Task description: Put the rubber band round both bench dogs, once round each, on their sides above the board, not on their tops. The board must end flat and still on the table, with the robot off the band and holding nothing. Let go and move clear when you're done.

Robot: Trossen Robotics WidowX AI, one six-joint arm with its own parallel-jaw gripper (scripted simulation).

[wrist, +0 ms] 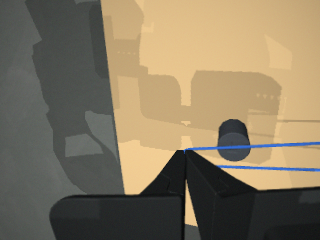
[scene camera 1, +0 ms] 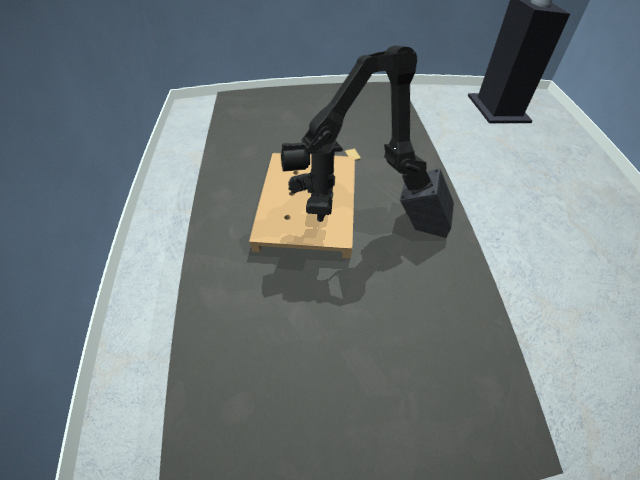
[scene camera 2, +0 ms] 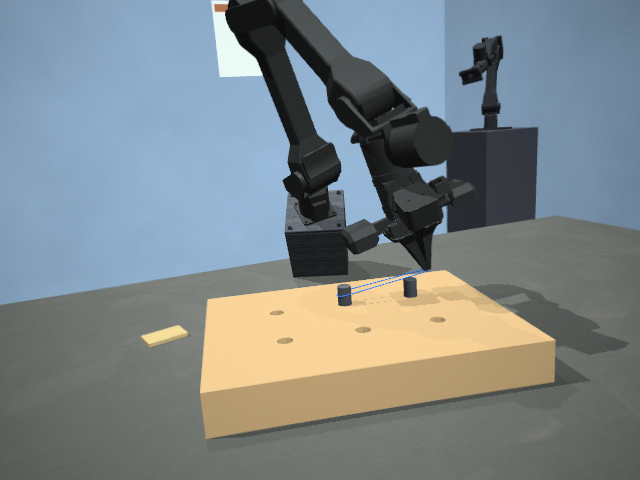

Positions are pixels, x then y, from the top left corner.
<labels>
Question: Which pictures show my gripper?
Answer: The wrist view, scene camera 1 and scene camera 2: all of them.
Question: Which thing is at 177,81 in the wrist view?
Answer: A tan wooden board.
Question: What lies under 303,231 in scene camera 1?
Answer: A tan wooden board.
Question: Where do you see a tan wooden board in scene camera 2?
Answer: At 314,360
</labels>
